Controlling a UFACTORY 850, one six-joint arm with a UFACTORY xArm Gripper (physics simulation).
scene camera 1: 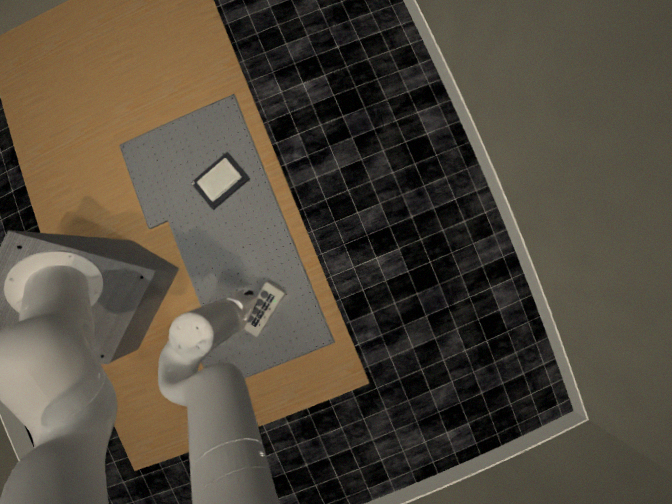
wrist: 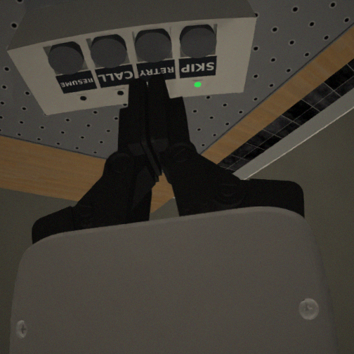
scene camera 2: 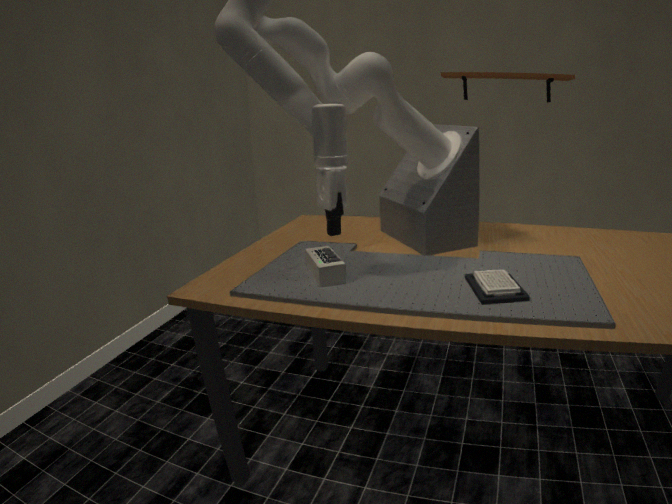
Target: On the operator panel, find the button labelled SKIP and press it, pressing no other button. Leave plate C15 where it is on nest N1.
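The pale operator panel (scene camera 1: 275, 290) (scene camera 2: 331, 276) (wrist: 235, 50) stands on the pegboard. In the wrist view it has four round dark buttons; the SKIP button (wrist: 198, 41) is at the right end, its label upside down, with a lit green lamp (wrist: 197, 84) by it. My gripper (scene camera 2: 333, 233) (wrist: 153, 96) is shut and empty. In scene camera 2 its tips are above the panel, apart from it; in the wrist view they overlap the RETRY and CALL labels, left of SKIP. Pale plate C15 (scene camera 1: 219, 179) (scene camera 2: 496, 282) lies on dark nest N1 (scene camera 1: 231, 190) (scene camera 2: 504, 298).
The RETRY button (wrist: 153, 45) is beside SKIP, then the CALL button (wrist: 108, 51) and the RESUME button (wrist: 66, 57). The grey pegboard (scene camera 1: 168, 157) (scene camera 2: 401, 292) lies on the wooden table (scene camera 1: 124, 81) (scene camera 2: 635, 271). The arm's grey pedestal (scene camera 1: 122, 271) (scene camera 2: 450, 217) stands behind.
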